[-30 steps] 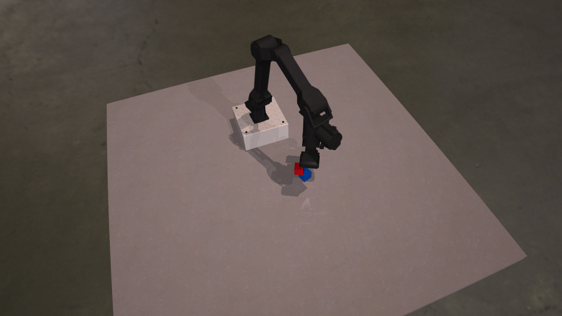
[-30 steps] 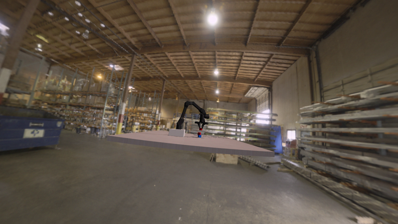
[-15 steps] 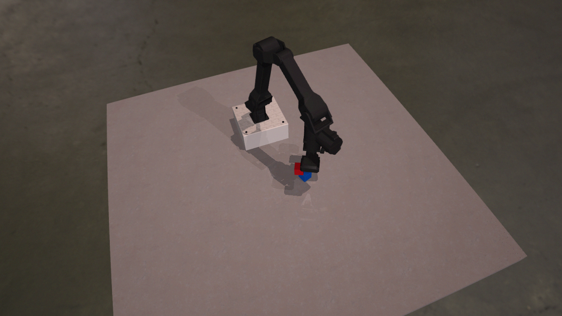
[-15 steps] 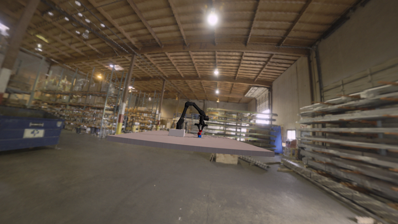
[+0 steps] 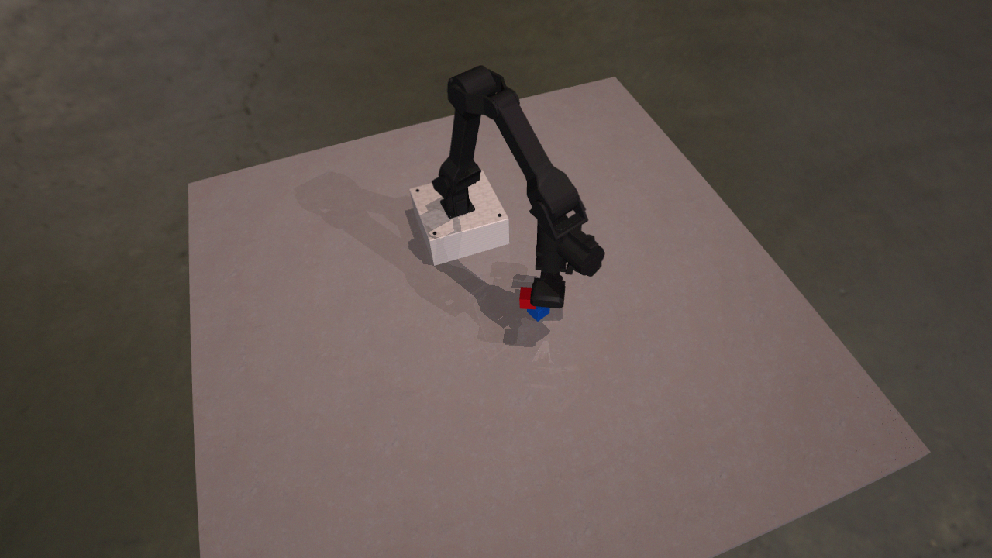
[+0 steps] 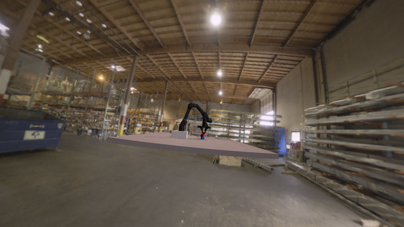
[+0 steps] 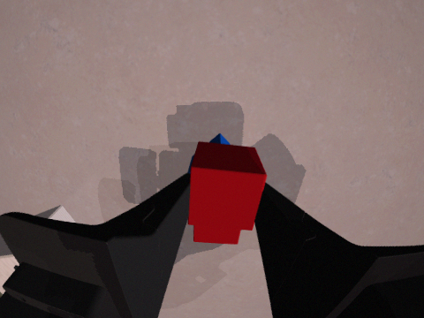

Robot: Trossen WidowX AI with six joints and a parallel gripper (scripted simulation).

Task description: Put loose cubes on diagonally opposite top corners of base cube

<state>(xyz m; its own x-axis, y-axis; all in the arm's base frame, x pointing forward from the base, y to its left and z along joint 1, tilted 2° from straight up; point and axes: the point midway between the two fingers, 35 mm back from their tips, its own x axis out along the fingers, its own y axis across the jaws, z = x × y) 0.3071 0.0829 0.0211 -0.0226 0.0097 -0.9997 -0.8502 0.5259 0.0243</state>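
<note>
Now: gripper tip 2 cm past the red cube, 4 cm to the left of it and 3 cm above it. The rest, counted from my gripper tip: blue cube (1 cm behind, 2 cm to the right, 6 cm below).
</note>
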